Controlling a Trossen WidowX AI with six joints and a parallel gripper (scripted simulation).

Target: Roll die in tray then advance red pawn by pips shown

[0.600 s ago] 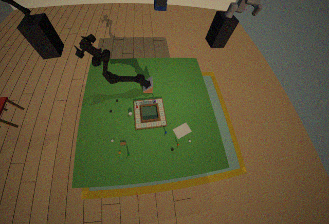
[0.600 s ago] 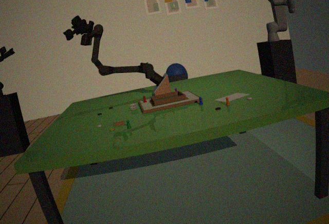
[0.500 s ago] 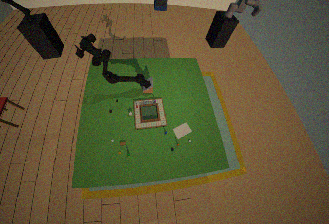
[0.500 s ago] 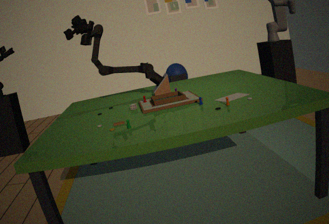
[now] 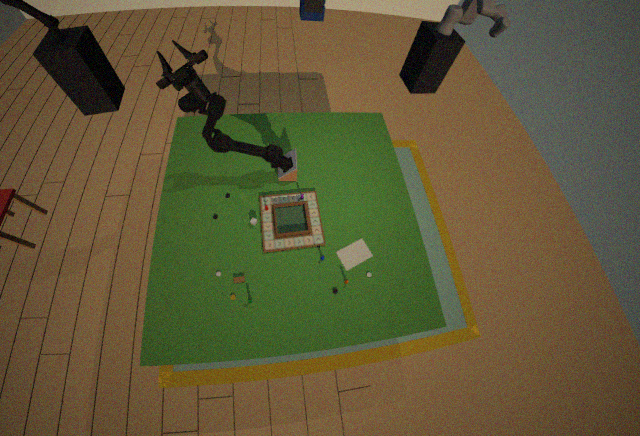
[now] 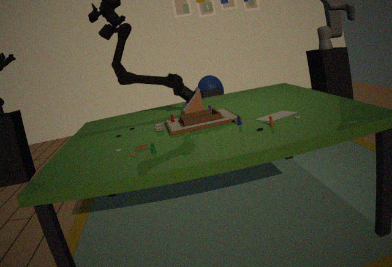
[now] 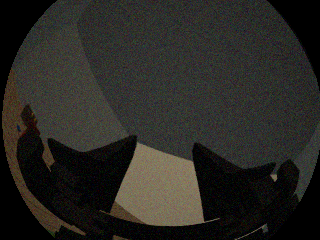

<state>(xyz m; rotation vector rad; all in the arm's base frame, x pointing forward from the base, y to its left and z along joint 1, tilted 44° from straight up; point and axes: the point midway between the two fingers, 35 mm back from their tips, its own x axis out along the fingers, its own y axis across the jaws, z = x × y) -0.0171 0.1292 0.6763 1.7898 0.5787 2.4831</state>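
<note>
My gripper tip is now 66 cm above the white die, 36 cm short of it and 18 cm to the right of it. Round my gripper tip: purple pawn 65 cm below, 43 cm to the left, 27 cm ahead; then red pawn 65 cm below, 30 cm ahead, 25 cm to the left; then green tray 67 cm below, 38 cm ahead, 36 cm to the left.
</note>
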